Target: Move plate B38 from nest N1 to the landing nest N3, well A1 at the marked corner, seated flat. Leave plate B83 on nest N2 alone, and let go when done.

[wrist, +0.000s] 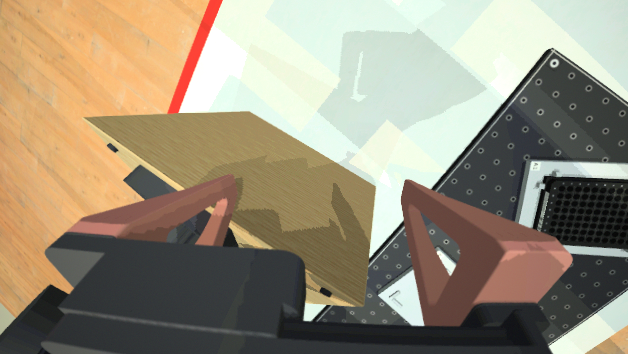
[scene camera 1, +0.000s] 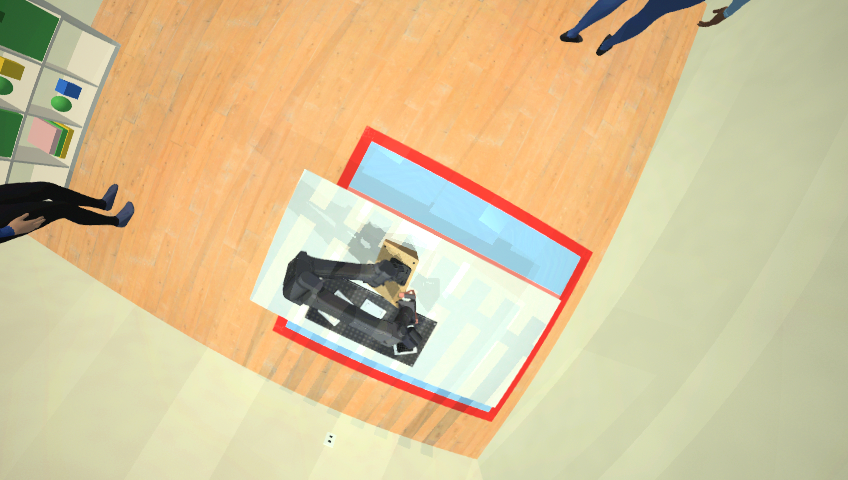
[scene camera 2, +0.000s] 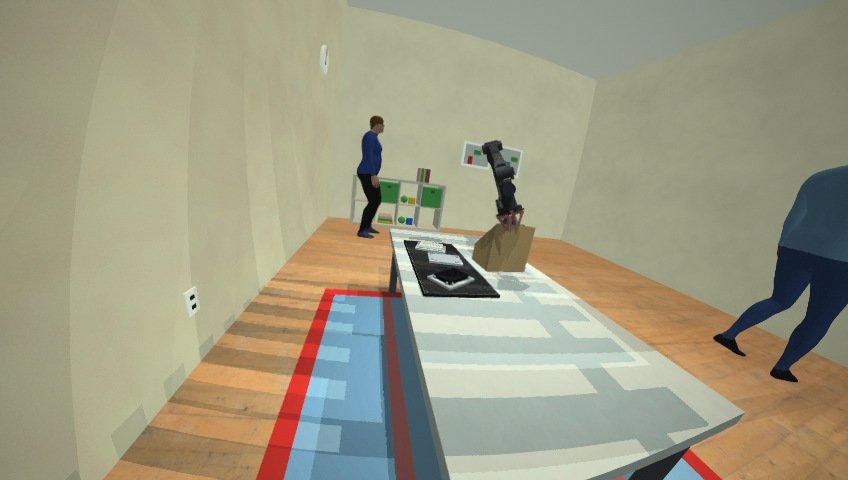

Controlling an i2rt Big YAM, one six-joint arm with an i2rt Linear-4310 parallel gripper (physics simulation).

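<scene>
My gripper [scene camera 1: 409, 303] [scene camera 2: 511, 226] [wrist: 317, 186] is open and empty, in the air above one end of the wooden block. A black well plate [scene camera 2: 450, 275] [wrist: 590, 215] sits in a light nest [wrist: 526, 200] marked A1 at a corner, at the right of the wrist view. An empty nest [scene camera 1: 373, 306] [scene camera 2: 445, 258] [wrist: 412, 286] lies in the middle of the board, partly behind a finger in the wrist view. A white plate [scene camera 2: 430, 245] sits in the far nest in scene camera 2; the arm partly hides that nest in scene camera 1. Plate and nest labels B38, B83, N1 to N3 are unreadable.
The black dotted board [scene camera 1: 425, 333] [scene camera 2: 428, 288] [wrist: 505, 145] carries the nests. The wooden block [scene camera 1: 387, 292] [scene camera 2: 505, 252] [wrist: 240, 135] that bears the arm stands beside it on the table [scene camera 2: 476, 380]. A person [scene camera 1: 636, 23] [scene camera 2: 815, 285] is on the floor beyond the table.
</scene>
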